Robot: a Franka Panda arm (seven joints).
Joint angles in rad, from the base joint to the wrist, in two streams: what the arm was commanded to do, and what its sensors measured. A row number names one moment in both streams.
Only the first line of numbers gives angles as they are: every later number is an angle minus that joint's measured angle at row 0.
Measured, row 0:
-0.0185 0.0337 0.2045 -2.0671 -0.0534 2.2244 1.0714
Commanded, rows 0 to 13:
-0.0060 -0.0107 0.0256 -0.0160 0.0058 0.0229 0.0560
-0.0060 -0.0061 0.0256 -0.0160 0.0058 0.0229 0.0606
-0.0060 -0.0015 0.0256 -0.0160 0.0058 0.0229 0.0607
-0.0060 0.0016 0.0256 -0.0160 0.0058 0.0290 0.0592
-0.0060 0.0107 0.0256 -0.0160 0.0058 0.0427 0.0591
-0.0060 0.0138 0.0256 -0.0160 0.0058 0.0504 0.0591
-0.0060 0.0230 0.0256 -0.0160 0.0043 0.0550 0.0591
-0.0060 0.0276 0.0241 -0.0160 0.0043 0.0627 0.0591
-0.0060 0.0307 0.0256 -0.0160 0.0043 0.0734 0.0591
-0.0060 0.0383 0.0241 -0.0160 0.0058 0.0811 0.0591
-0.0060 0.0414 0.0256 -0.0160 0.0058 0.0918 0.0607
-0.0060 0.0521 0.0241 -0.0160 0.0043 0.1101 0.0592
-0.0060 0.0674 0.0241 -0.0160 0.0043 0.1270 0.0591
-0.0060 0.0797 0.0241 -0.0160 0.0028 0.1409 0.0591
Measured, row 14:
-0.0003 0.0483 0.0163 -0.0102 0.0000 0.0825 0.0448
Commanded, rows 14 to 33:
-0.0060 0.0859 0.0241 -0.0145 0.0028 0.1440 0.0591
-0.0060 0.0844 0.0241 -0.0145 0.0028 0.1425 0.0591
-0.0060 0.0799 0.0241 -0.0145 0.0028 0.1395 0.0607
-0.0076 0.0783 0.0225 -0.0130 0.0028 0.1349 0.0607
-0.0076 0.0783 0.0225 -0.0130 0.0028 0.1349 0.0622
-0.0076 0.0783 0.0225 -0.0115 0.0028 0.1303 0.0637
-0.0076 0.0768 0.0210 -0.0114 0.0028 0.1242 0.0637
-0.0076 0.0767 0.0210 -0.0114 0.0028 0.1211 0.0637
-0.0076 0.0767 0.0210 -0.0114 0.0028 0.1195 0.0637
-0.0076 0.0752 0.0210 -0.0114 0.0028 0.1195 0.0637
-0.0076 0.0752 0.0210 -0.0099 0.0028 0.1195 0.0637
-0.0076 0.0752 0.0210 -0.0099 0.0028 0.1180 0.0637
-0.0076 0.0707 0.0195 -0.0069 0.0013 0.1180 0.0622
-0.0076 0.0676 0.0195 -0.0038 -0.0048 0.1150 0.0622
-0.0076 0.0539 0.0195 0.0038 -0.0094 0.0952 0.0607
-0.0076 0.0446 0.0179 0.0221 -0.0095 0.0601 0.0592
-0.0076 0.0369 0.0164 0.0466 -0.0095 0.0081 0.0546
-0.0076 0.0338 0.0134 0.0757 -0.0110 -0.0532 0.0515
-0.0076 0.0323 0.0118 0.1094 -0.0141 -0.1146 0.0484
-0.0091 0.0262 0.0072 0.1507 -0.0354 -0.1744 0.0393
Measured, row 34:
-0.0071 0.0524 0.0126 0.0517 -0.0011 -0.0067 0.0465
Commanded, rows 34 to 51:
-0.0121 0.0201 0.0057 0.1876 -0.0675 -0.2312 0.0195
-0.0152 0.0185 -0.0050 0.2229 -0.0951 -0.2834 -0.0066
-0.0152 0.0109 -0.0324 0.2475 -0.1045 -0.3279 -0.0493
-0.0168 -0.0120 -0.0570 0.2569 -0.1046 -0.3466 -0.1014
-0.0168 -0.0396 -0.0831 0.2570 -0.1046 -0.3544 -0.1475
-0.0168 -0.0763 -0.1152 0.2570 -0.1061 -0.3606 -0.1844
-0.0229 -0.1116 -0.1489 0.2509 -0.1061 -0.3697 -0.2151
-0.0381 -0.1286 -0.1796 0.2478 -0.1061 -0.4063 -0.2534
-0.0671 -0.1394 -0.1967 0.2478 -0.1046 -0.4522 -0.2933
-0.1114 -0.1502 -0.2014 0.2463 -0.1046 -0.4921 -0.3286
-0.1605 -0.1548 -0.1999 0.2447 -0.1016 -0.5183 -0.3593
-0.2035 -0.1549 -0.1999 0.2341 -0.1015 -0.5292 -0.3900
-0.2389 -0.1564 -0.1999 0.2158 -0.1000 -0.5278 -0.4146
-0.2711 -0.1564 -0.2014 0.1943 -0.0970 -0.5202 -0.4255
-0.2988 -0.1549 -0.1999 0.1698 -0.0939 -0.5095 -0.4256
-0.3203 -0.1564 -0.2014 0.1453 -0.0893 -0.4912 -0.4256
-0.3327 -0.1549 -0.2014 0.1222 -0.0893 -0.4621 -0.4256
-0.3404 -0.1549 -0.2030 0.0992 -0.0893 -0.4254 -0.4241
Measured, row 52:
-0.3030 -0.1438 -0.2188 0.1728 -0.0934 -0.5041 -0.4243
